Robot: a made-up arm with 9 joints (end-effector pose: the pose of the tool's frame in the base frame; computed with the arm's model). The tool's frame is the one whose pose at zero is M. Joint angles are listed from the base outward.
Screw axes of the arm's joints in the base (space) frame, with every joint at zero. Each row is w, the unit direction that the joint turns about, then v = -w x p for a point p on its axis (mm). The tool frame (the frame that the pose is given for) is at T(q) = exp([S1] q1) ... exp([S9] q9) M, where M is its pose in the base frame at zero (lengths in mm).
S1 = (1, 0, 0, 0.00, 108.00, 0.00)
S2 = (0, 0, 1, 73.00, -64.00, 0.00)
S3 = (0, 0, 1, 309.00, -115.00, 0.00)
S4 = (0, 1, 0, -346.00, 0.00, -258.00)
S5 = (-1, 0, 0, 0.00, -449.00, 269.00)
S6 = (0, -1, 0, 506.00, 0.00, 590.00)
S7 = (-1, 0, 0, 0.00, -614.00, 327.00)
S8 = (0, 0, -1, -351.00, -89.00, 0.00)
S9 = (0, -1, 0, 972.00, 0.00, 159.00)
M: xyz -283.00 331.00 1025.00 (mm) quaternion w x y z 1 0 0 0
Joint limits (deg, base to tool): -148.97..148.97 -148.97..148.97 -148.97..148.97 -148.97..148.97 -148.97..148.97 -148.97..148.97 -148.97..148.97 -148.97..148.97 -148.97..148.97
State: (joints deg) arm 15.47 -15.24 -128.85 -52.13 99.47 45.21 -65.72 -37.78 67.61
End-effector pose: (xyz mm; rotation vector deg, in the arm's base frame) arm 956.7 261.5 459.8 -62.22 1.18 -19.91
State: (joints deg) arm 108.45 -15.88 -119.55 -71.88 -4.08 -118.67 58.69 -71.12 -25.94
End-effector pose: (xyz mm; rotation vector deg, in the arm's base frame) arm 445.3 38.9 135.1 147.61 74.28 62.91
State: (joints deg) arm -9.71 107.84 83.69 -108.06 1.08 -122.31 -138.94 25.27 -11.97
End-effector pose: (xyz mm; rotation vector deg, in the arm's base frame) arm -96.8 337.0 -326.0 -64.06 159.21 37.94
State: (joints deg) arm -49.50 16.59 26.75 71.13 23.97 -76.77 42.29 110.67 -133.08
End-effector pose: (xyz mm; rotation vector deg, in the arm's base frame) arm -478.5 -26.5 82.1 100.34 14.30 144.46
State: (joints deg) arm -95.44 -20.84 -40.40 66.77 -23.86 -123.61 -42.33 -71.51 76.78
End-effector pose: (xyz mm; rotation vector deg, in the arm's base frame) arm -273.6 368.2 -974.9 46.45 -56.10 -103.70
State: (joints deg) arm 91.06 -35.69 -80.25 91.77 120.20 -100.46 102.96 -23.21 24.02
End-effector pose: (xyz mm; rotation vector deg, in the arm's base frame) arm 14.0 -548.5 985.1 -21.79 9.29 -142.71
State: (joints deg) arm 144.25 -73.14 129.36 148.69 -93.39 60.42 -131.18 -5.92 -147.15
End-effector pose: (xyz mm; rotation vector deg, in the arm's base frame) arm 442.2 299.2 -528.6 -84.08 26.31 -98.89
